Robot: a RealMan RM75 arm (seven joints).
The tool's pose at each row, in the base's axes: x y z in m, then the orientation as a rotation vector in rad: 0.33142, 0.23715, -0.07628, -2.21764, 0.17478, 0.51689; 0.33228, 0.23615, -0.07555, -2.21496, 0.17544, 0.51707; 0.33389, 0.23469, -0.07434, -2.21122, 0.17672, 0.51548; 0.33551, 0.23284, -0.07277, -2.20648, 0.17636, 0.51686; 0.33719, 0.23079, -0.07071, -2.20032, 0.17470, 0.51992; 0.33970, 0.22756, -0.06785, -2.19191, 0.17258, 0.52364; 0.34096, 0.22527, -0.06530, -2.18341, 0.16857, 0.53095; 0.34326, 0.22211, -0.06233, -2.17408, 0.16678, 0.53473; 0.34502, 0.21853, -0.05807, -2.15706, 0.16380, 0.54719; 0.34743, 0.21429, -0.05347, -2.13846, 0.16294, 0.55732; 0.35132, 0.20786, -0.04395, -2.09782, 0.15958, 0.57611; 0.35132, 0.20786, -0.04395, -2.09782, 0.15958, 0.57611; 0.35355, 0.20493, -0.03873, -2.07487, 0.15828, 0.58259; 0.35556, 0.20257, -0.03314, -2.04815, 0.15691, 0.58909; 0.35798, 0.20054, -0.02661, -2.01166, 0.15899, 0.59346
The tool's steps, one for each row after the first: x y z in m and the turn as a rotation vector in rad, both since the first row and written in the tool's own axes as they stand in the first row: 0.00042, -0.00012, -0.00144, 0.00262, -0.00048, 0.00029; 0.00130, -0.00051, -0.00374, 0.00668, 0.00026, 0.00029; 0.00202, -0.00090, -0.00654, 0.01092, -0.00184, 0.00010; 0.00257, -0.00153, -0.00979, 0.01603, -0.00584, -0.00052; 0.00348, -0.00221, -0.01465, 0.02311, -0.01095, -0.00144; 0.00344, -0.00290, -0.01823, 0.02930, -0.01922, -0.00239; 0.00412, -0.00364, -0.02304, 0.03726, -0.02449, -0.00312; 0.00374, -0.00485, -0.02873, 0.05060, -0.03793, -0.00215; 0.00378, -0.00608, -0.03533, 0.06614, -0.04944, -0.00062; 0.00298, -0.00980, -0.04684, 0.10048, -0.07296, 0.00056; 0.00298, -0.00980, -0.04684, 0.10048, -0.07296, 0.00056; 0.00266, -0.01225, -0.05273, 0.12080, -0.08325, 0.00018; 0.00201, -0.01527, -0.05833, 0.14467, -0.09453, -0.00050; 0.00135, -0.01928, -0.06434, 0.17875, -0.10548, -0.00014
